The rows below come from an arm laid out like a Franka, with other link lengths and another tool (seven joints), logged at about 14 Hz.
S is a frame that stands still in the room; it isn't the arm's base.
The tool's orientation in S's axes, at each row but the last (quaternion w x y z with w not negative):
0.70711 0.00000 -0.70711 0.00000
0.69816 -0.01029 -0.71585 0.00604
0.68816 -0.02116 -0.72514 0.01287
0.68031 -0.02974 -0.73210 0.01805
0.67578 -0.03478 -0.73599 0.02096
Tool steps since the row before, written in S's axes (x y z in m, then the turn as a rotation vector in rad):
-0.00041 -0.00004 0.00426 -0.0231 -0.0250 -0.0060
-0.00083 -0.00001 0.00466 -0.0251 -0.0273 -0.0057
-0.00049 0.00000 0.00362 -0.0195 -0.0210 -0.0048
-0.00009 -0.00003 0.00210 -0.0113 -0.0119 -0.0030
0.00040 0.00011 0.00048 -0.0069 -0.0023 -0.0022
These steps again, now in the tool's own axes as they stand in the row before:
0.00426 -0.00004 0.00041 -0.0060 -0.0250 0.0231
0.00468 -0.00012 0.00071 -0.0057 -0.0273 0.0251
0.00364 -0.00018 0.00030 -0.0048 -0.0210 0.0195
0.00209 -0.00017 -0.00007 -0.0030 -0.0119 0.0113
0.00045 0.00008 -0.00044 -0.0018 -0.0023 0.0070

